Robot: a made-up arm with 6 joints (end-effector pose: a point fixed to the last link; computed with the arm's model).
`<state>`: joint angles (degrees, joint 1 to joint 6).
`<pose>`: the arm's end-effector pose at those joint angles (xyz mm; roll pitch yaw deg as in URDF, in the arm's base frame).
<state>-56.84 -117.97 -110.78 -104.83 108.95 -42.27</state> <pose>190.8 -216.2 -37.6 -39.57 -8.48 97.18</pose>
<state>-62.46 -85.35 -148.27 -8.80 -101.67 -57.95</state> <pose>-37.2 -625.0 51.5 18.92 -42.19 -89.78</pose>
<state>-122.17 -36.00 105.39 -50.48 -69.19 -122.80</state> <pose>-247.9 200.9 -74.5 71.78 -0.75 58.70</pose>
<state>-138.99 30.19 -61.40 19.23 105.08 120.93</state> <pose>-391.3 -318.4 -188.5 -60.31 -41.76 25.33</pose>
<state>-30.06 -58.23 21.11 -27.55 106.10 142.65</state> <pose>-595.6 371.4 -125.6 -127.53 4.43 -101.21</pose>
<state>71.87 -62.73 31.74 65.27 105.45 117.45</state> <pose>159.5 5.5 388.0 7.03 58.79 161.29</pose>
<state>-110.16 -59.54 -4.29 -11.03 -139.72 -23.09</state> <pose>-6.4 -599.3 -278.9 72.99 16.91 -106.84</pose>
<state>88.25 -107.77 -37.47 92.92 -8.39 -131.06</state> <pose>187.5 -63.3 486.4 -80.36 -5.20 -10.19</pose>
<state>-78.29 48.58 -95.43 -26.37 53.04 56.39</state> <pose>-665.9 419.6 -29.8 14.35 42.58 -19.80</pose>
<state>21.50 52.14 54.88 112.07 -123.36 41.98</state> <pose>-254.2 464.3 195.1 -163.95 10.60 24.48</pose>
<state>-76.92 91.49 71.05 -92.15 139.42 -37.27</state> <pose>-567.3 -307.9 -165.0 118.67 -21.94 143.22</pose>
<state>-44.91 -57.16 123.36 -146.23 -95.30 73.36</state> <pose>279.0 -81.7 171.8 -97.23 -61.87 1.87</pose>
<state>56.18 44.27 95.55 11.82 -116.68 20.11</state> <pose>-278.9 642.9 228.1 96.90 1.94 42.96</pose>
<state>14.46 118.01 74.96 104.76 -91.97 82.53</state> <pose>-497.3 267.5 -106.1 -39.46 51.22 132.73</pose>
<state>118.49 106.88 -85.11 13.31 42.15 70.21</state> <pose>-271.9 -726.3 318.0 110.64 -63.02 145.82</pose>
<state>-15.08 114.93 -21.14 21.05 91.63 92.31</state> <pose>-425.1 488.3 -39.5 -42.75 3.04 -97.61</pose>
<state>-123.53 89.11 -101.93 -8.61 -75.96 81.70</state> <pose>-338.4 559.0 168.7 162.46 35.48 88.54</pose>
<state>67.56 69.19 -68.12 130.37 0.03 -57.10</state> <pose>-660.1 -169.1 141.3 -1.61 34.97 -166.78</pose>
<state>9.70 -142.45 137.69 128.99 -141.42 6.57</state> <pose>-472.4 37.4 413.9 -79.35 35.08 -120.45</pose>
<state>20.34 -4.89 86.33 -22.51 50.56 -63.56</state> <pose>-223.0 457.8 -44.8 -57.97 2.99 -138.78</pose>
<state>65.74 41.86 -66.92 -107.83 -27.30 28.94</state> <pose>-845.4 -137.0 615.7 176.05 -19.85 -79.54</pose>
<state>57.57 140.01 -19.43 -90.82 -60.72 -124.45</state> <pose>313.9 39.7 510.2 -38.02 -36.42 47.69</pose>
